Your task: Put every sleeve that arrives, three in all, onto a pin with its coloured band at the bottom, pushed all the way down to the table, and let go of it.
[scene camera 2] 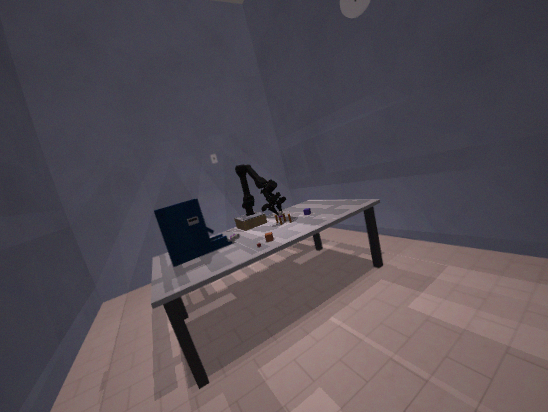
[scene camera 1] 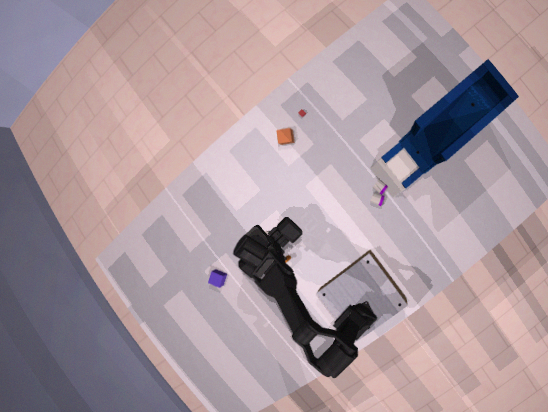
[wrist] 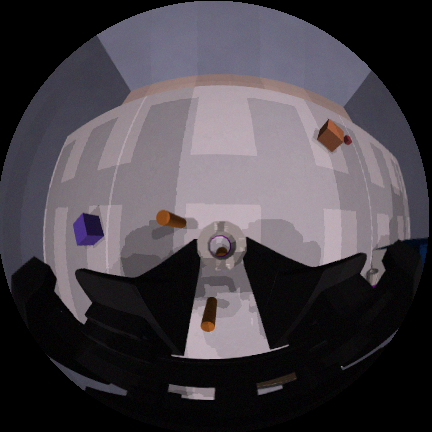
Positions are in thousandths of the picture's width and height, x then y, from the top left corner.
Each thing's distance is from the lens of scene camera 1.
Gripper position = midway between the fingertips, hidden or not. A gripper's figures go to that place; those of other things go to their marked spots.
my gripper (scene camera 1: 486,572): 123 cm
blue chute (scene camera 1: 844,275): 102 cm
